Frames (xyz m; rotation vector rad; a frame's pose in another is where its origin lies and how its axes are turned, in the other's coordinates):
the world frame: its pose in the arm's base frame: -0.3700 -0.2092 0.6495 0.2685 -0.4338 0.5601
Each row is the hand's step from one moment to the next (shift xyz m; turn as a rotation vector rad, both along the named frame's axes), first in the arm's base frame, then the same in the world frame.
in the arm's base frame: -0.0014 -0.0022 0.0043 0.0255 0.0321 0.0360
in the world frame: -0.0001 -0.0005 0.0050 0.0507 0.0164 0.0118
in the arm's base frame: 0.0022 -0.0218 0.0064 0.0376 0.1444 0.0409
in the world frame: -0.0052 -0.0182 0.0127 0.1130 0.1019 -0.0282
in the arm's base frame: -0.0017 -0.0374 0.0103 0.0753 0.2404 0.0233
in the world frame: -0.0134 -0.0283 0.0230 0.1769 0.1567 -0.0902
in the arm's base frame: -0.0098 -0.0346 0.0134 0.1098 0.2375 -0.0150
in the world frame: -0.0169 -0.0210 0.0273 0.1840 0.1300 -0.1338
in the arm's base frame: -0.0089 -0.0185 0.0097 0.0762 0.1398 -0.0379
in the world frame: -0.0106 -0.0088 0.0180 0.1036 0.0663 -0.1080
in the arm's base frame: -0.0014 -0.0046 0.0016 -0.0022 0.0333 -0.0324
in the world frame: -0.0024 -0.0028 0.0035 -0.0017 0.0243 -0.0396
